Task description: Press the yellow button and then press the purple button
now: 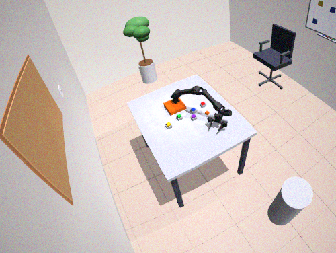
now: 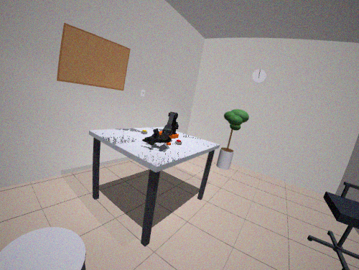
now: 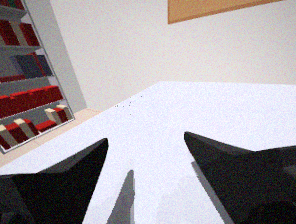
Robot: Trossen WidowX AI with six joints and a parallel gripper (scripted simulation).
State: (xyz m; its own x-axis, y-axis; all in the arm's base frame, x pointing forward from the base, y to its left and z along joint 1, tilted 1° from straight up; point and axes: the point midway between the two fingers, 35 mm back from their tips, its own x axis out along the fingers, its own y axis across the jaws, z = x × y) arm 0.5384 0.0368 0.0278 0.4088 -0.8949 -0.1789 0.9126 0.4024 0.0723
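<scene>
The yellow button lies 340 mm behind my gripper tip, 250 mm to the right of it and 20 mm below it. From my gripper tip the other things lie so: orange block (230 mm behind, 120 mm to the left, 40 mm below); then white block (280 mm behind, 80 mm to the left, 40 mm below); then purple button (270 mm behind, 10 mm to the right, 20 mm below).
</scene>
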